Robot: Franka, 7 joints.
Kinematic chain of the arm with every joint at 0, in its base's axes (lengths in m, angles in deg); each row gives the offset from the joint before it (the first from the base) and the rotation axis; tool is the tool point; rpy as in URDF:
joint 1: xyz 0 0 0.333 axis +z
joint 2: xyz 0 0 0 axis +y
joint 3: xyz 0 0 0.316 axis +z
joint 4: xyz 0.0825 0 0 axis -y
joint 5: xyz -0.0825 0 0.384 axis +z
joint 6: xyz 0 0 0 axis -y
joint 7: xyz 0.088 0 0 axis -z
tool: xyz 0 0 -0.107 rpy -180 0 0
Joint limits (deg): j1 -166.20..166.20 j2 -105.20..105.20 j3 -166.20..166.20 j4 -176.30..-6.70 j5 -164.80..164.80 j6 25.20..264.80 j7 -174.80..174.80
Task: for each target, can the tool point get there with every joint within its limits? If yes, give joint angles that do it. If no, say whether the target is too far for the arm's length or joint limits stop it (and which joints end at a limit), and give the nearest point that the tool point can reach.
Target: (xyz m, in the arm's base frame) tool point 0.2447 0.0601 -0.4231
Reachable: no: joint limits stop it (at a limit: joint 2) | nearest point 0.2479 0.0609 -0.3600 | short by 0.063 m
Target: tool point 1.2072 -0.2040 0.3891
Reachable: no: too far | nearest point 0.8450 -0.1428 0.3723 | short by 0.368 m
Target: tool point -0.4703 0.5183 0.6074
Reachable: yes | joints -61.16 -59.06 -98.81 -39.78 39.82 234.18 -144.19
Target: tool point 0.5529 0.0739 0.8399
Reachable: yes | joints 125.37 -55.46 -56.71 -74.34 -53.68 116.75 76.70
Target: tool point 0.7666 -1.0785 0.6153
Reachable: no: too far | nearest point 0.4861 -0.6839 0.5120 | short by 0.495 m
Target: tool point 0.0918 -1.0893 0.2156
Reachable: no: too far | nearest point 0.0716 -0.8500 0.2414 | short by 0.242 m
